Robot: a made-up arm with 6 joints. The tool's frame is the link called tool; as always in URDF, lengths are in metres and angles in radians. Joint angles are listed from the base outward.
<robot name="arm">
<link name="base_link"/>
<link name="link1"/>
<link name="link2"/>
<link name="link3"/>
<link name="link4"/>
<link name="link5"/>
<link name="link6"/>
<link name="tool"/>
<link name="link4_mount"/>
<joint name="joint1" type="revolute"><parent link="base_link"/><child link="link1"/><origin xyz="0 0 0.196" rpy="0 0 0"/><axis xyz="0 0 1"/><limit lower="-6.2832" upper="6.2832"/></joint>
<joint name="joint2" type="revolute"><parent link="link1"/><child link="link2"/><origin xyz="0 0.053 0" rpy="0 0 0"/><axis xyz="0 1 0"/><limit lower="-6.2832" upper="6.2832"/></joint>
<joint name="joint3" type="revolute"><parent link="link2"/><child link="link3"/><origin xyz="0 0 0.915" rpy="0 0 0"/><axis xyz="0 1 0"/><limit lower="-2.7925" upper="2.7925"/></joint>
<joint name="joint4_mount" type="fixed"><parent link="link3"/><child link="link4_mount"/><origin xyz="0 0 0.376" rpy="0 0 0"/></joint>
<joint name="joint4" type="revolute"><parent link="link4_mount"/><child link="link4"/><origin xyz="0 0 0.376" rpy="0 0 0"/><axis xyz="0 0 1"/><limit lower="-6.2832" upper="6.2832"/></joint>
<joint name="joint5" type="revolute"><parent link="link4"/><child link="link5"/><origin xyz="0 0 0" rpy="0 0 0"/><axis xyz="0 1 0"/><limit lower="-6.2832" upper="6.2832"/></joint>
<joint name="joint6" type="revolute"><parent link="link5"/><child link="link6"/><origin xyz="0 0 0.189" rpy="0 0 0"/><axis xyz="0 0 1"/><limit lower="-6.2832" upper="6.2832"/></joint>
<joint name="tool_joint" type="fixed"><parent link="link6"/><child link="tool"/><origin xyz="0 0 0" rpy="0 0 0"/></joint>
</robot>
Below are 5 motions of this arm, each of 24 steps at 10 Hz.
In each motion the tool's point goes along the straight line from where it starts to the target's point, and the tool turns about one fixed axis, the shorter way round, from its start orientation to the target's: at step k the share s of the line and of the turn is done. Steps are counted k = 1, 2, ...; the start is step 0. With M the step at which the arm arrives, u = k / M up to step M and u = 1 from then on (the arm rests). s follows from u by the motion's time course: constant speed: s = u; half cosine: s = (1 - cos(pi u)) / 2; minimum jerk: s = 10 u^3 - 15 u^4 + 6 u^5.
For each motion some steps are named. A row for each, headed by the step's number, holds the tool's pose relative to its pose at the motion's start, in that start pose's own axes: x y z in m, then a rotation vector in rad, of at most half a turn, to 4 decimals.
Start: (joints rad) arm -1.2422 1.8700 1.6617 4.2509 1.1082 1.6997
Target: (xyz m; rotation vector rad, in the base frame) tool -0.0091 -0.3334 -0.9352 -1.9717 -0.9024 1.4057
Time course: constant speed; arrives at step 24
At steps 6, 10, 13, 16, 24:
6: 0.0678 0.0421 -0.0036 0.1010 0.1342 0.2987
10: 0.1129 0.0701 -0.0061 0.1683 0.2236 0.4979
13: 0.1468 0.0912 -0.0079 0.2187 0.2907 0.6472
16: 0.1807 0.1122 -0.0097 0.2692 0.3577 0.7966
24: 0.2711 0.1683 -0.0146 0.4038 0.5366 1.1949

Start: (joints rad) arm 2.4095 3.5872 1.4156 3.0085 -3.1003 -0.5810
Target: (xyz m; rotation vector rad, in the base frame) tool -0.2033 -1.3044 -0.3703 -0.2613 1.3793 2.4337
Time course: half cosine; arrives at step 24
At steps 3, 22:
3: 0.0222 -0.0339 0.0067 -0.0422 -0.0220 -0.0550
22: 0.5733 -0.8752 0.1733 -1.0892 -0.5683 -1.4214

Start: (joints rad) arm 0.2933 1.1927 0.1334 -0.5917 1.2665 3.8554
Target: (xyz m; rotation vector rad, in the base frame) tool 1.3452 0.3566 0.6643 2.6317 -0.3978 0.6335
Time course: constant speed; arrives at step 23
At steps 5, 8, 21, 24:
5: -0.0221 0.0425 -0.0415 -0.0305 -0.0539 -0.0389
8: -0.0354 0.0680 -0.0664 -0.0488 -0.0862 -0.0623
21: -0.0929 0.1784 -0.1742 -0.1282 -0.2263 -0.1635
24: -0.1018 0.1954 -0.1908 -0.1404 -0.2479 -0.1791

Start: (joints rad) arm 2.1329 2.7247 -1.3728 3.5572 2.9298 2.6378
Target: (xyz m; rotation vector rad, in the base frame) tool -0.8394 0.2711 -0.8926 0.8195 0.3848 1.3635
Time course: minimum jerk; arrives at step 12
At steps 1, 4, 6, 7, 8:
1: -0.0035 0.0001 0.0010 -0.0022 0.0040 -0.0008
4: -0.1429 0.0034 0.0428 -0.0915 0.1645 -0.0340
6: -0.3405 0.0081 0.1019 -0.2179 0.3920 -0.0811
7: -0.4450 0.0106 0.1332 -0.2848 0.5123 -0.1060
8: -0.5381 0.0128 0.1610 -0.3444 0.6195 -0.1282

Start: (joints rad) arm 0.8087 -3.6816 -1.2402 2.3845 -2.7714 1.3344
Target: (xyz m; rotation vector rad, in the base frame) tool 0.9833 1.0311 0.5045 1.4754 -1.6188 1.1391
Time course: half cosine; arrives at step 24
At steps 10, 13, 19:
10: 0.1938 0.2025 -0.2913 0.1751 0.0926 0.3219
13: 0.2956 0.3089 -0.4444 0.2670 0.1412 0.4909
19: 0.4689 0.4900 -0.7049 0.4236 0.2240 0.7788

